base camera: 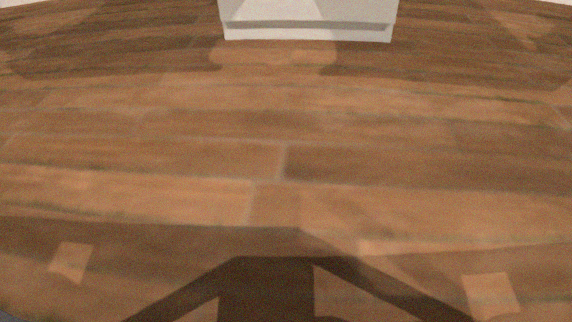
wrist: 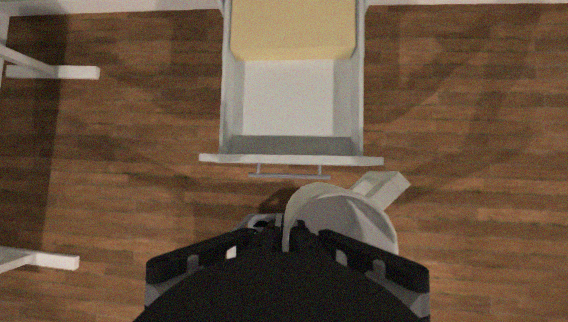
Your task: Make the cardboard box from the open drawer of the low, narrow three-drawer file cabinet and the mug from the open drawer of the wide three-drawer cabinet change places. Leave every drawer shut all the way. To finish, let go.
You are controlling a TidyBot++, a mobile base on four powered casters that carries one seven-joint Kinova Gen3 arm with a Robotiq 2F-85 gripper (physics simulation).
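My gripper (wrist: 286,224) is shut on the wall of the white mug (wrist: 340,217). The mug hangs upright, with its opening toward the wrist camera and its handle pointing to the upper right. An open white drawer (wrist: 290,159), the narrow file cabinet's by its look, lies ahead of the gripper, its handle bar nearest the mug. The tan cardboard box (wrist: 294,30) sits in the drawer's far part; its far end is cut off by the picture's edge. The mug is outside the drawer, on the handle side. The wide cabinet cannot be made out.
In the base view, the lower part of a white cabinet (base camera: 307,31) stands straight ahead at the top. In the wrist view, white bar-like legs, one at the upper left (wrist: 75,72) and one at the lower left (wrist: 55,260), stand over the wooden floor (wrist: 150,150).
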